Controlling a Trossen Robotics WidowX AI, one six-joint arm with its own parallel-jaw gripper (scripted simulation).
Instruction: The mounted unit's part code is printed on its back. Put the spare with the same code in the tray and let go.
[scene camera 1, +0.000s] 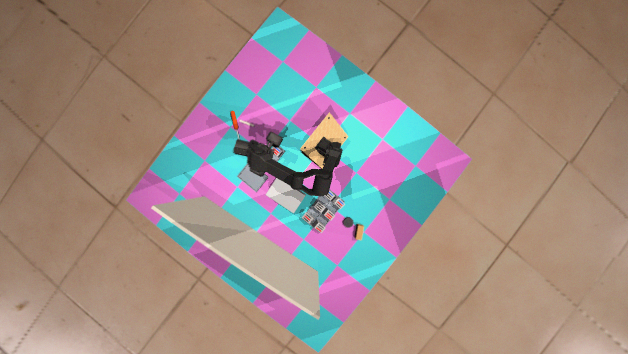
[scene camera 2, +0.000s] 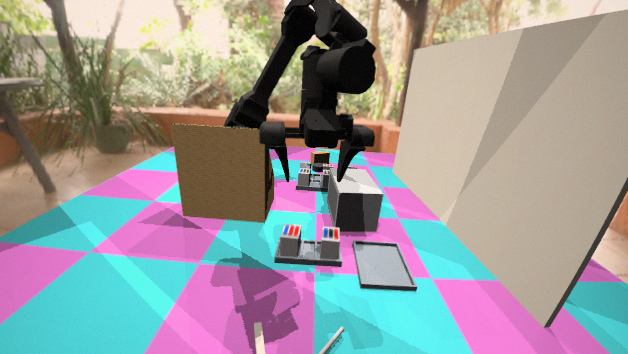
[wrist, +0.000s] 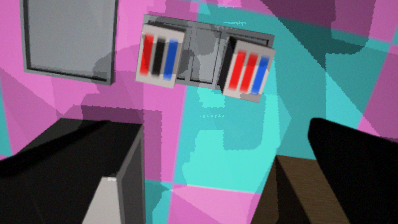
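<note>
In scene camera 2 you'd see my gripper (scene camera 2: 313, 181), which is open and holds nothing, along with a holder rack (scene camera 2: 309, 253), a grey mounted unit (scene camera 2: 355, 203), a grey tray (scene camera 2: 380, 265) and a tall wall panel (scene camera 2: 507, 138). Scene camera 1 shows the tall wall panel (scene camera 1: 265, 261) too. And in the wrist view there's my gripper (wrist: 211, 128) again, plus the holder rack (wrist: 205, 46).
</note>
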